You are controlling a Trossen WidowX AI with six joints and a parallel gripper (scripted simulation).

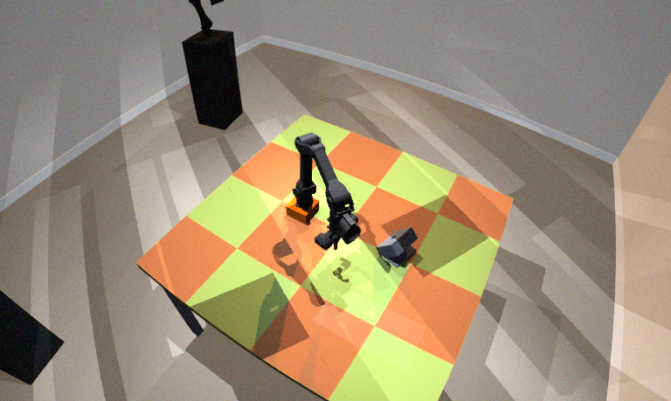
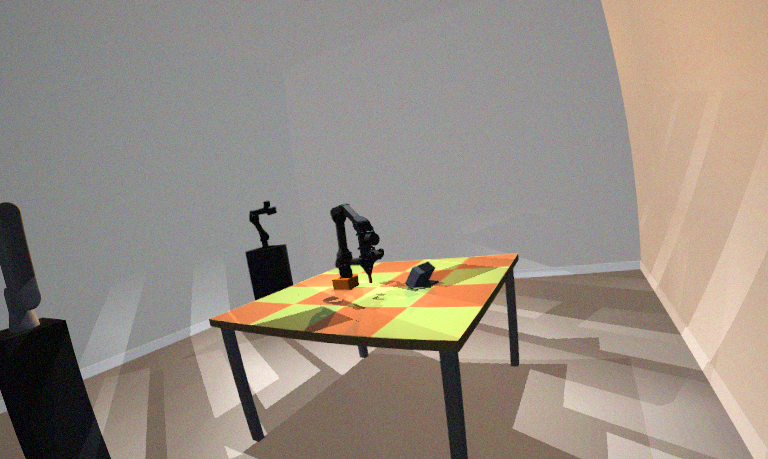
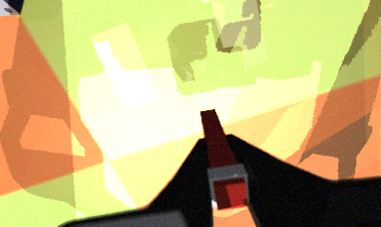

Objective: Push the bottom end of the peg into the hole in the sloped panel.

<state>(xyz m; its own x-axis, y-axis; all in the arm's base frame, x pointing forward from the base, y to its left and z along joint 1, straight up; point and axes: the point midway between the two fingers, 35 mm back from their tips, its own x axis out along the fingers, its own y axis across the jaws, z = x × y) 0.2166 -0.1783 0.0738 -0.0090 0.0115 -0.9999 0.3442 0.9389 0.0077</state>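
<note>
The grey sloped panel lies 220 mm ahead of my gripper tip, 130 mm to the left of it and 50 mm below it. From my gripper tip the other things lie so: red square peg: 20 mm above.
</note>
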